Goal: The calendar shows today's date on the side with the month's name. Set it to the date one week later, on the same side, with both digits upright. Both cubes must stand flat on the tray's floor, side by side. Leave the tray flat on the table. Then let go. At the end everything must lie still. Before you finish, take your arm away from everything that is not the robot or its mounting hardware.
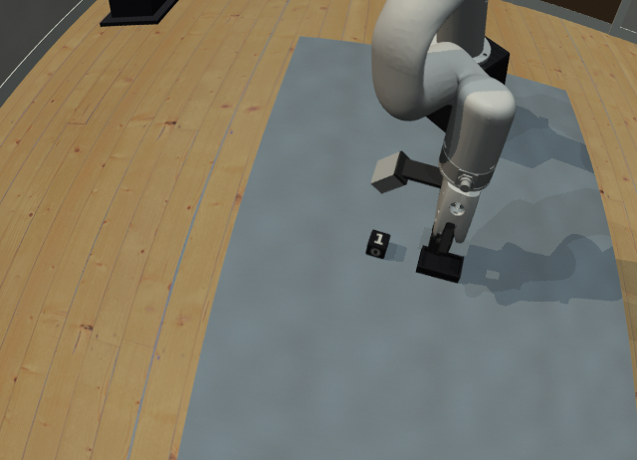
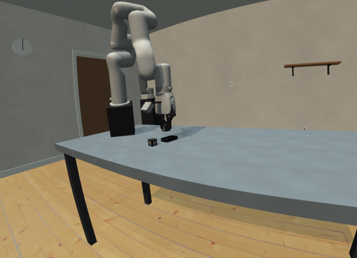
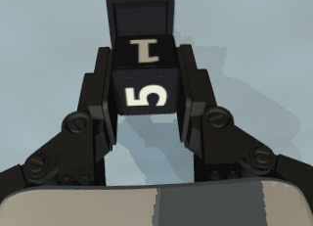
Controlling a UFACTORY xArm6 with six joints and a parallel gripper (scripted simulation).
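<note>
Right now the black tray is 7 cm below my hand and 2 cm to the left of it.
</note>
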